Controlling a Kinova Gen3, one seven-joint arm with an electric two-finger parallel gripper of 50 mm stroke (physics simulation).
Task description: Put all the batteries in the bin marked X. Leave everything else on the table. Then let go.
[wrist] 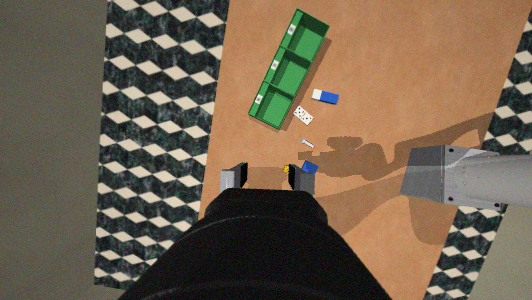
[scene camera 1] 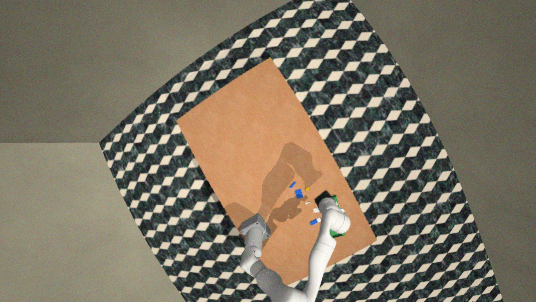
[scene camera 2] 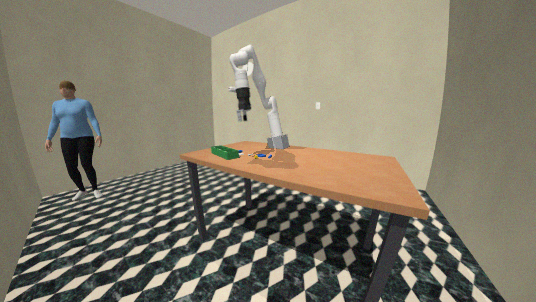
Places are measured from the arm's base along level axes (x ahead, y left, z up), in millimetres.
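Where they show: gripper, between the fingertips: [wrist: 267, 172] [scene camera 2: 242, 121]; arm's base, origin of its link: [wrist: 473, 177] [scene camera 1: 255, 234] [scene camera 2: 277, 136].
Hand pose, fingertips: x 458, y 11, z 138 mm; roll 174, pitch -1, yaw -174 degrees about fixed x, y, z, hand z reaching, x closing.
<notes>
Each offset is from my fingertips to the centre of the thing.
A small narrow blue piece {110 mm left, 123 mm back, 221 mm down} [scene camera 1: 293, 185] [scene camera 2: 270, 156] lies on the table, maybe a battery; it is too small to tell and does not show in the wrist view. A green three-compartment bin tray {190 mm right, 21 mm back, 205 mm down} [scene camera 1: 337, 233] [scene camera 2: 225, 152] [wrist: 283, 47] stands on the table; its labels are too blurred to read. The arm partly covers it in the first scene view. I see no battery in its compartments in the wrist view. My gripper [scene camera 2: 242, 117] [wrist: 267, 172] is open and empty, high above the table. In the wrist view its right finger is near the yellow die and blue block.
A blue block {45 mm left, 120 mm back, 224 mm down} [scene camera 1: 298, 193] [wrist: 310, 167], a yellow die {45 mm left, 62 mm back, 220 mm down} [scene camera 1: 307, 189] [wrist: 286, 169], a white screw-like piece {31 mm right, 106 mm back, 223 mm down} [scene camera 1: 307, 203] [wrist: 307, 143], a domino {102 mm right, 81 mm back, 225 mm down} [scene camera 1: 316, 210] [wrist: 303, 115] and a blue-and-white eraser-like block {156 mm right, 128 mm back, 222 mm down} [scene camera 1: 314, 222] [wrist: 325, 97] lie beside the tray. A person [scene camera 2: 74, 117] stands beyond the table.
</notes>
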